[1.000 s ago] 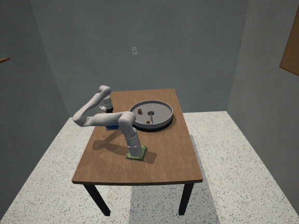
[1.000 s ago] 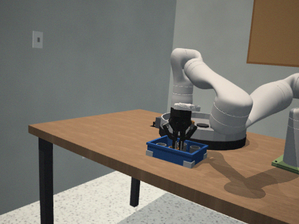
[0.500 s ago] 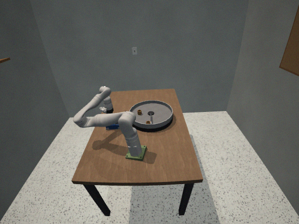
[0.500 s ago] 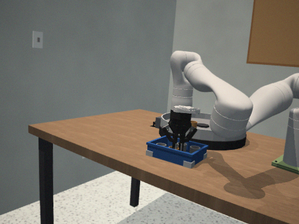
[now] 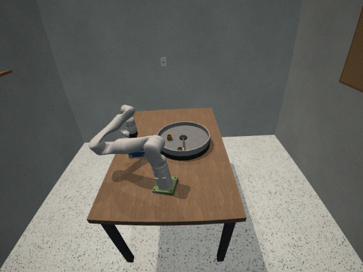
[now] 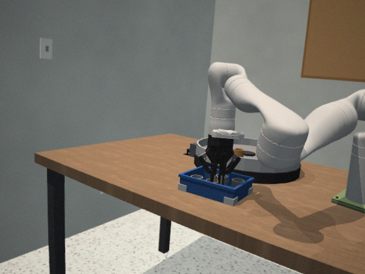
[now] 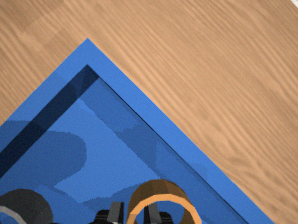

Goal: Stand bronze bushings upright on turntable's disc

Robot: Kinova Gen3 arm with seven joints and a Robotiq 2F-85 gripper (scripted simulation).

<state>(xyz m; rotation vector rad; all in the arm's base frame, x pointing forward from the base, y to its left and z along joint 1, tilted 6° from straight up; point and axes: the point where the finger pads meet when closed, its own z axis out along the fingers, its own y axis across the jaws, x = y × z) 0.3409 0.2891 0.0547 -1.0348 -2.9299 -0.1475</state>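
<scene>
Right now my hand is 20 mm to the left of the blue crate, 20 mm above it and 10 mm short of it. Also, from my hand: grey turntable disc: 360 mm to the right, 120 mm ahead, 10 mm above.
</scene>
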